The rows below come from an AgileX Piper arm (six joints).
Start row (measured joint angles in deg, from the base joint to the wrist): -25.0, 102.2, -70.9, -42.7, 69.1, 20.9
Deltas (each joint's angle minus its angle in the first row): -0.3, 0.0, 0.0, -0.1, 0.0, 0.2; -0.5, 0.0, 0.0, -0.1, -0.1, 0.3; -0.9, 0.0, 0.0, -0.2, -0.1, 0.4; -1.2, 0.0, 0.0, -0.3, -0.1, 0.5; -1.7, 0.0, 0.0, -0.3, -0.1, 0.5; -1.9, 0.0, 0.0, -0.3, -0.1, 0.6; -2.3, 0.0, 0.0, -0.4, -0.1, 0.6; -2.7, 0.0, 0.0, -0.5, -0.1, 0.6; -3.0, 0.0, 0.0, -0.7, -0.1, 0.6; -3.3, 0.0, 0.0, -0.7, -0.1, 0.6
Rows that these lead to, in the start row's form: -25.3, 102.2, -70.9, -42.8, 69.1, 21.1; -25.5, 102.2, -70.9, -42.8, 69.0, 21.2; -25.9, 102.2, -70.9, -42.9, 69.0, 21.3; -26.2, 102.2, -70.9, -43.0, 69.0, 21.4; -26.7, 102.2, -70.9, -43.0, 69.0, 21.4; -26.9, 102.2, -70.9, -43.0, 69.0, 21.5; -27.3, 102.2, -70.9, -43.1, 69.0, 21.5; -27.7, 102.2, -70.9, -43.2, 69.0, 21.5; -28.0, 102.2, -70.9, -43.4, 69.0, 21.5; -28.3, 102.2, -70.9, -43.4, 69.0, 21.5
